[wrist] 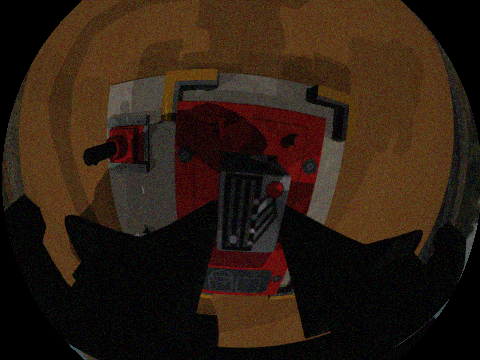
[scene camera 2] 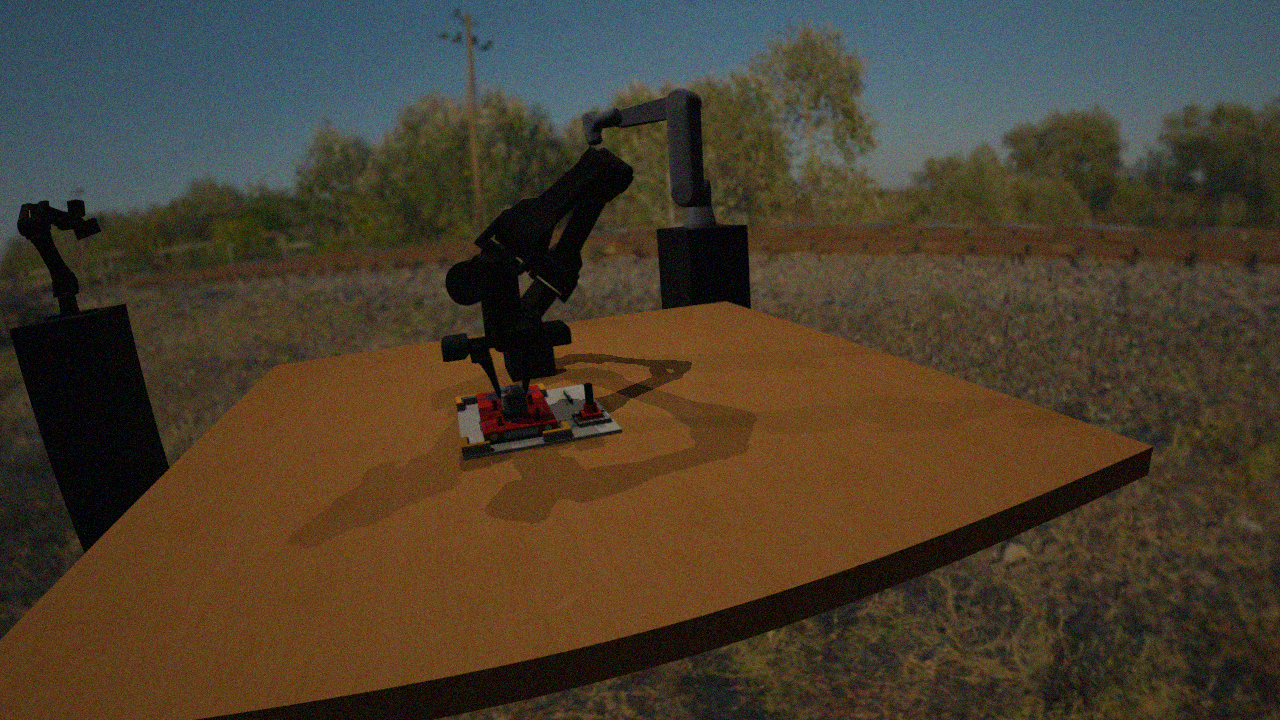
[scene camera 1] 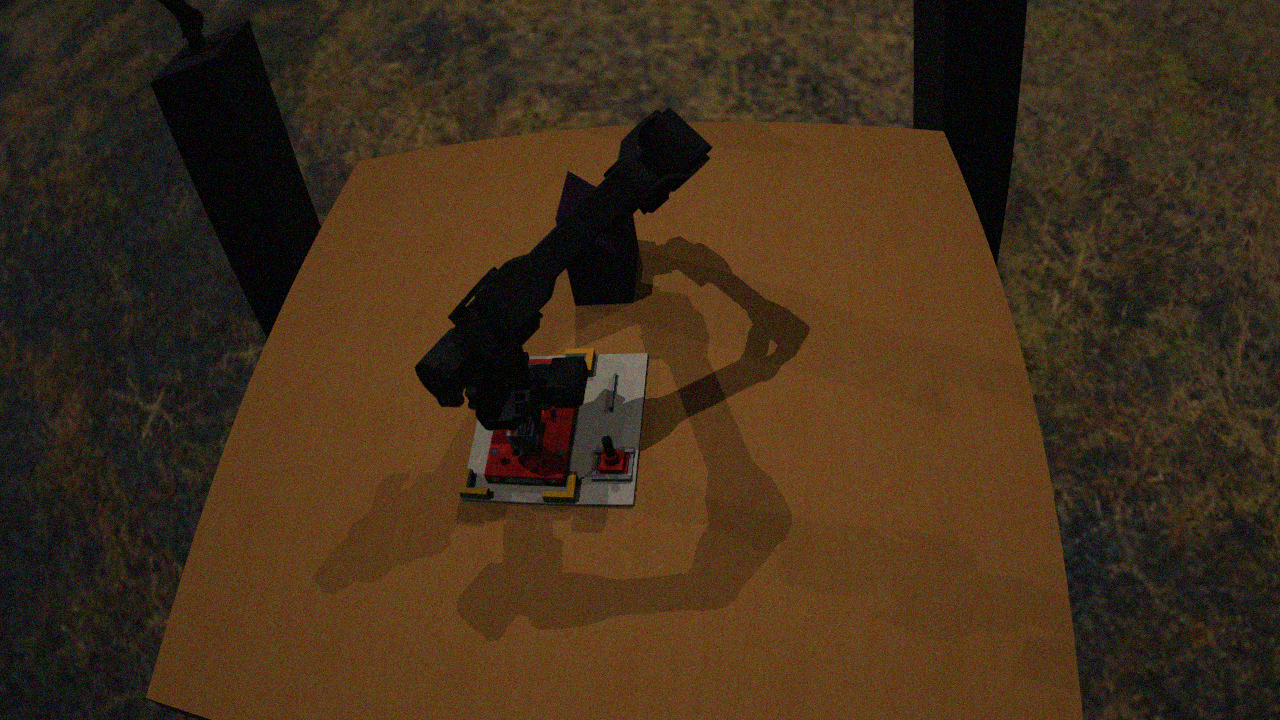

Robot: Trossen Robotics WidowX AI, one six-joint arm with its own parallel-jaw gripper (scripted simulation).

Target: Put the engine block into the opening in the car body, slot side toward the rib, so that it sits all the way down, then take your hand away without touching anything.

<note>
The gripper carries a grey ribbed engine block.
The gripper also shows in the wrist view and in scene camera 2.
</note>
